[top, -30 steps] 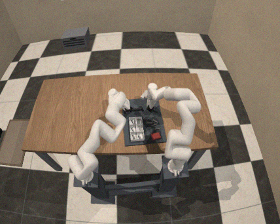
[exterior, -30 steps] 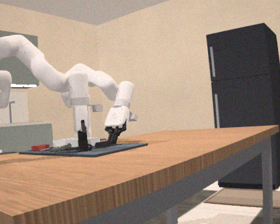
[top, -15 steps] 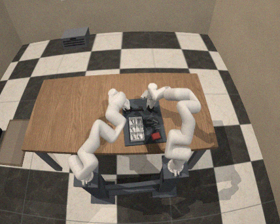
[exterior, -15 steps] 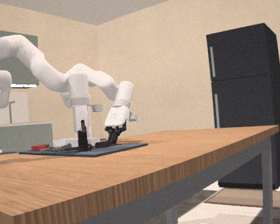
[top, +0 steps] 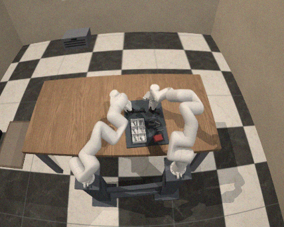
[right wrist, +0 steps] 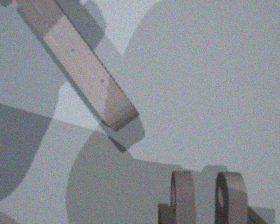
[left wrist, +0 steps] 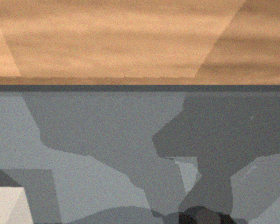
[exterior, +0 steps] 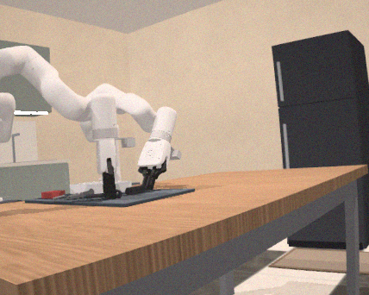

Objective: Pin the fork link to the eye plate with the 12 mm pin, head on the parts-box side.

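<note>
The eye plate lies 10 mm ahead of my right hand, 120 mm to the left of it and 10 mm below it. The rest, counted from my right hand: dark mat (100 mm behind, 90 mm to the left, 30 mm below); fork link (10 mm below); white parts box (190 mm behind, 150 mm to the left, 10 mm below).
Right now my left hand is 6 cm to the left of the eye plate and 2 cm above it. Also, from my left hand: dark mat 10 cm to the right, 10 cm behind, 3 cm below; then fork link 18 cm to the right, 2 cm below, 1 cm behind; then white parts box 20 cm behind, 3 cm to the right, 2 cm below.
</note>
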